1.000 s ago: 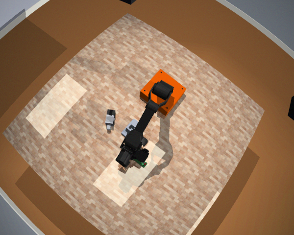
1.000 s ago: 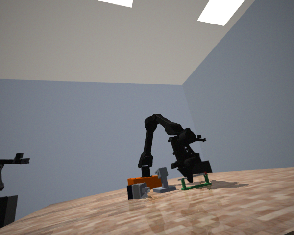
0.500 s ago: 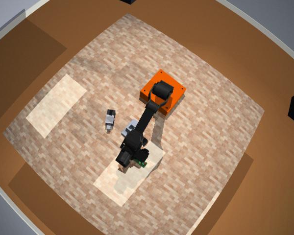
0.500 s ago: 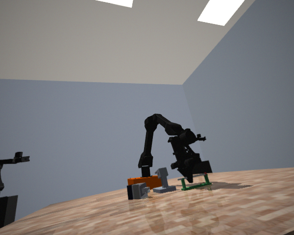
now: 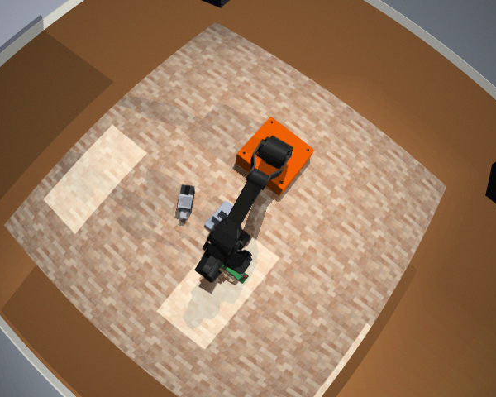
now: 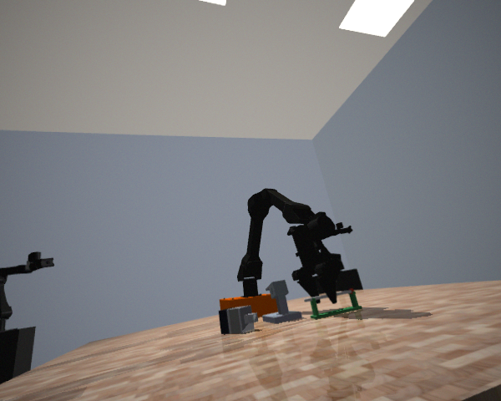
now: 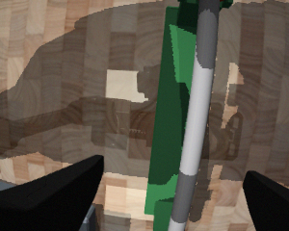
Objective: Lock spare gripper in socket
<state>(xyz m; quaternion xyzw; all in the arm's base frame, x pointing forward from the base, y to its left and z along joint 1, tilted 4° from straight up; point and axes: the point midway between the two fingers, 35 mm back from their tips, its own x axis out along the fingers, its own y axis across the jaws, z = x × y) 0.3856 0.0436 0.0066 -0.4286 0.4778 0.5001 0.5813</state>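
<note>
Now: gripper tip 2 cm to the right of the green rack. Also, from my gripper tip: spare gripper: 21 cm to the right, 9 cm behind; grey mount: 11 cm behind, 8 cm to the right, 2 cm above.
</note>
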